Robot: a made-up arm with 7 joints.
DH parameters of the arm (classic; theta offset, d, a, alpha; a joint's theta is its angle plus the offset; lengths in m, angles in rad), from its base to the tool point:
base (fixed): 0 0.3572 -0.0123 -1.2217
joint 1: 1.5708 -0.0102 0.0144 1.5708
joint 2: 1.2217 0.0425 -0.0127 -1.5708
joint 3: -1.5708 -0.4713 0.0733 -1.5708
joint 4: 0 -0.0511 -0.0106 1.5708
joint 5: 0 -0.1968 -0.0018 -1.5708
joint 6: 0 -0.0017 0.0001 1.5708
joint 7: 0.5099 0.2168 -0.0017 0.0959
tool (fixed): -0.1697 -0.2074 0 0
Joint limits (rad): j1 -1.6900..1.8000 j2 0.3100..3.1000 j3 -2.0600..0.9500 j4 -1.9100..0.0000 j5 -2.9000..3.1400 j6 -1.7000..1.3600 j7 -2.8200..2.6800
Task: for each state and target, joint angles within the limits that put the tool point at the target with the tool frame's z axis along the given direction. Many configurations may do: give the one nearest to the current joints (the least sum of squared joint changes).
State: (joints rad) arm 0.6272 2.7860 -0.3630 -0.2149 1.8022 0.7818 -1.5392
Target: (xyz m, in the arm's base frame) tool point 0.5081 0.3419 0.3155 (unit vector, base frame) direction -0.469 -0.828 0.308
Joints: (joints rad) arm 1.3264 3.0471 -0.1508 -1.1033 1.2170 0.5039 -1.5941
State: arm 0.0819 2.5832 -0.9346 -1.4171 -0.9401 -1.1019 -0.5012
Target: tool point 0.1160 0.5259 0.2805 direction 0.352 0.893 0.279
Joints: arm 0.1466 2.0099 -1.0030 -1.7211 -0.3596 -1.6801 -0.5455
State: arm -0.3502 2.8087 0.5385 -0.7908 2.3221 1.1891 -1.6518
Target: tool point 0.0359 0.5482 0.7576 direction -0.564 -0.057 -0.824
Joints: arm -0.6716 2.0501 0.8635 -0.3526 2.4187 1.0133 -1.5502
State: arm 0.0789 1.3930 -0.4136 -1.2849 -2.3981 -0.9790 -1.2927
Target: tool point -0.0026 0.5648 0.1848 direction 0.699 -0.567 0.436
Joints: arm 0.5492 1.7860 -0.7170 -1.3070 -2.1020 -1.0384 -1.3154
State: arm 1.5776 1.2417 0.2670 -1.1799 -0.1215 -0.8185 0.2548
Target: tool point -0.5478 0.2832 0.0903 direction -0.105 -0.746 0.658
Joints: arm 1.4267 0.6031 0.3936 -1.0529 0.0366 -0.4451 0.2460
